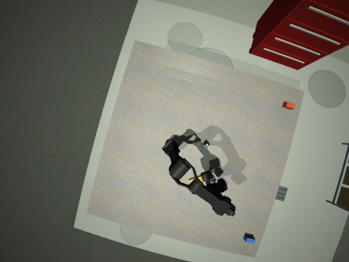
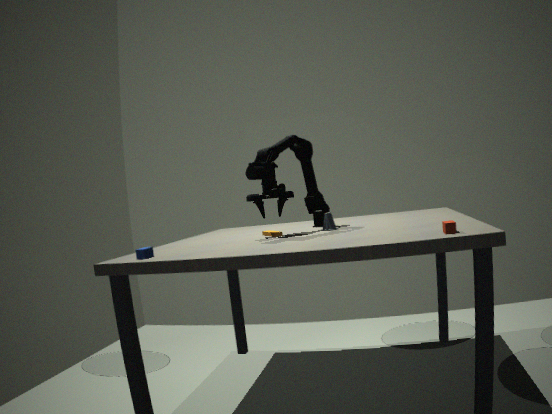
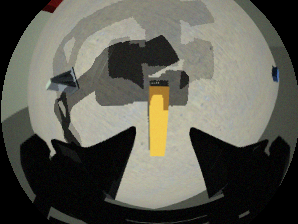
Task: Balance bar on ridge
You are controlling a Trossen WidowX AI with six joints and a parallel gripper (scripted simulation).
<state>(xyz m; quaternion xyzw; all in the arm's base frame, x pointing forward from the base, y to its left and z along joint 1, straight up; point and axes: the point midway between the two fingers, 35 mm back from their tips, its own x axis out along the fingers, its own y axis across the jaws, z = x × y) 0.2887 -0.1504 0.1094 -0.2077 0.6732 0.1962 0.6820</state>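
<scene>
Now: gripper tip 7 cm above the yellow bar, 3 cm past it and 1 cm to the left of it. From my gripper tip the other things lie so: orange block (65 cm to the left, 45 cm ahead, 6 cm below); then blue block (45 cm ahead, 35 cm to the right, 6 cm below).
</scene>
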